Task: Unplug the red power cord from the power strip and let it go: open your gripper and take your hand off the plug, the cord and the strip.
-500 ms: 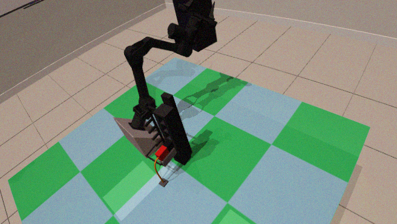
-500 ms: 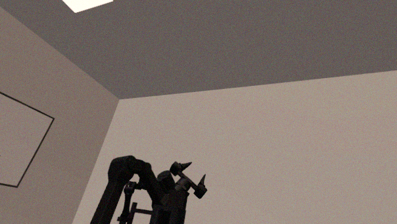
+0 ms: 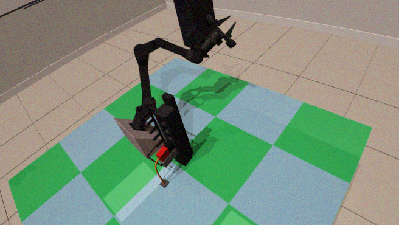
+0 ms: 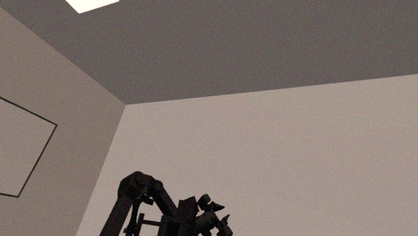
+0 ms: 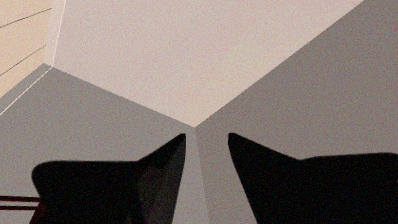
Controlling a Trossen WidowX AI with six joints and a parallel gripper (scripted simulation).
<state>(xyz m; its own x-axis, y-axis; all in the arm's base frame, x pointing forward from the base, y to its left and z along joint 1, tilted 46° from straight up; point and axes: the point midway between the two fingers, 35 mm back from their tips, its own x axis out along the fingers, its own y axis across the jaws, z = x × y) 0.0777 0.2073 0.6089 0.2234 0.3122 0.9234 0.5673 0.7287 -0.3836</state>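
Right now the red plug is 190 mm ahead of my gripper tip, 590 mm to the right of it and 240 mm below it.
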